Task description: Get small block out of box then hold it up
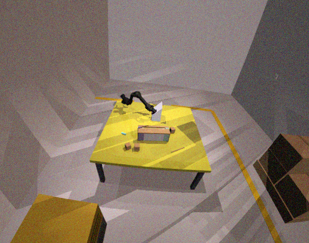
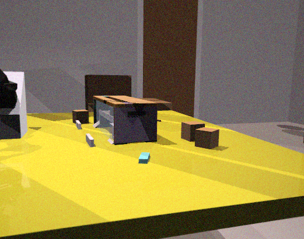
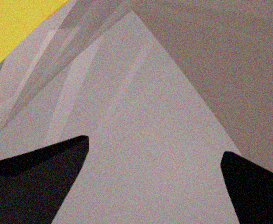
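Now: the small block 68 cm ahead of my gripper tip, 46 cm to the left of it and 8 cm below it. Also, from my gripper tip: teal piece: 70 cm ahead, 12 cm to the left, 16 cm below.
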